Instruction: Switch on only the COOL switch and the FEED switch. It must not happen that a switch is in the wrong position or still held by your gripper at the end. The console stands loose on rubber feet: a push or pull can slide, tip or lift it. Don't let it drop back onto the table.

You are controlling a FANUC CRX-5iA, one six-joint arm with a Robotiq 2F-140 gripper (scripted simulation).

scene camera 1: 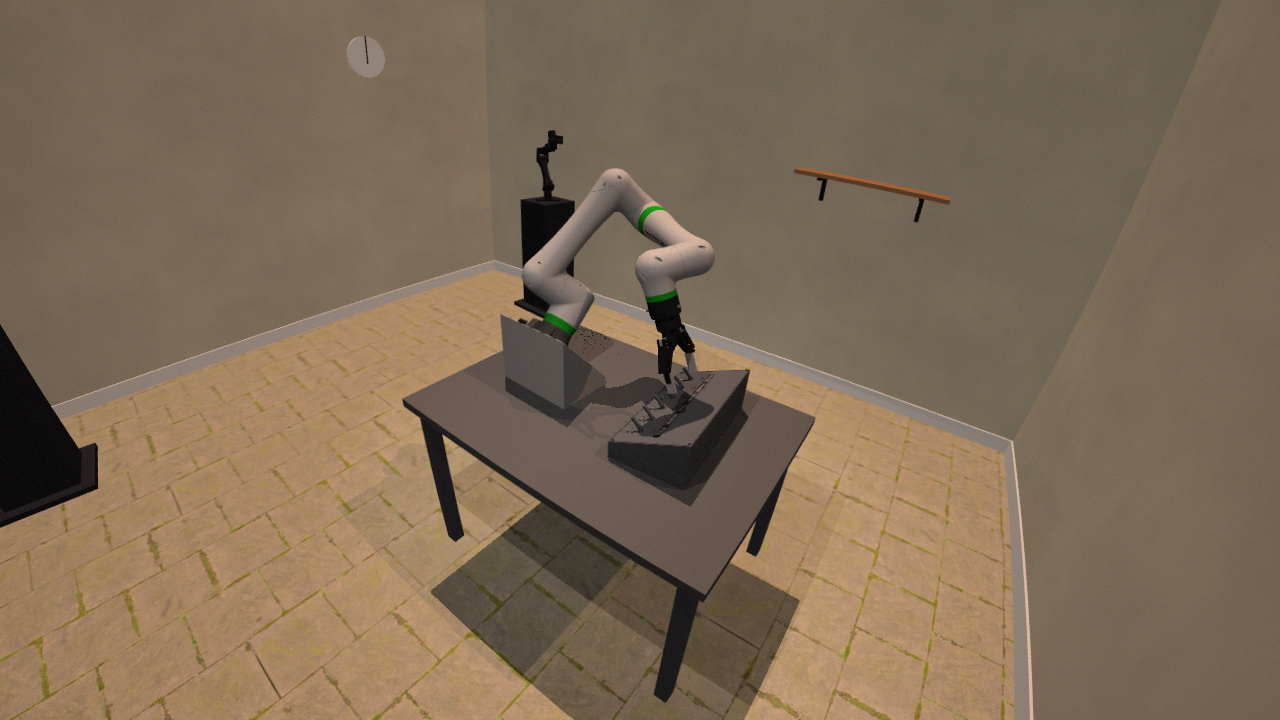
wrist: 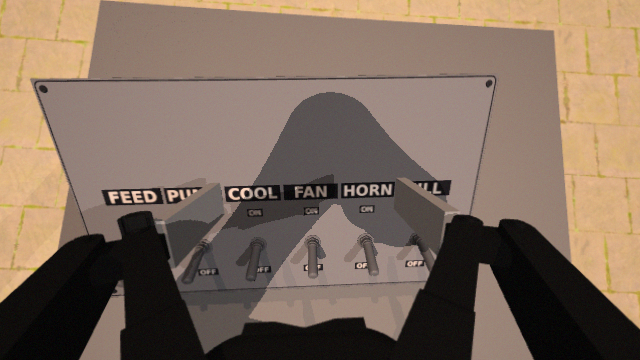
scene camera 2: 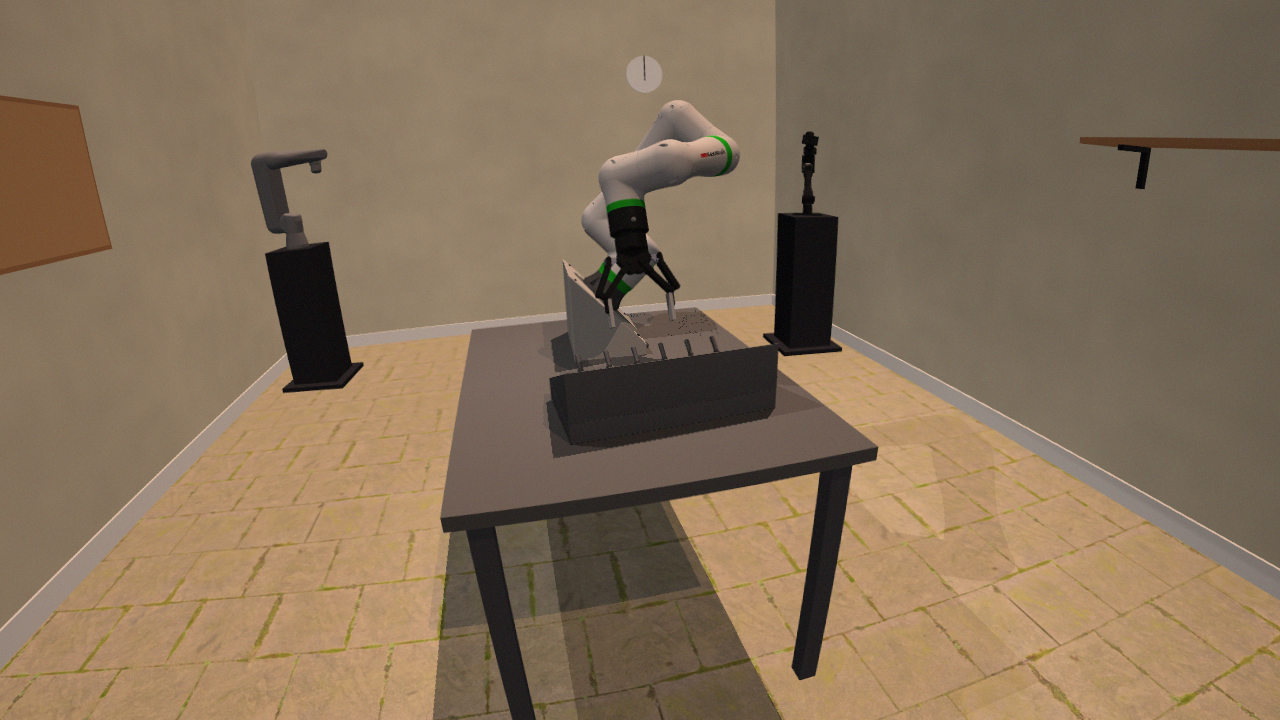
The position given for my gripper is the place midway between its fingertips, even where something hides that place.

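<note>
A console (scene camera 2: 603,403) is what I see, and the same console appears in scene camera 1 (scene camera 1: 671,446) and in the wrist view (wrist: 304,159). I see my gripper (scene camera 2: 643,324) as well. My gripper also appears in scene camera 1 (scene camera 1: 683,382) and in the wrist view (wrist: 309,196).
</note>
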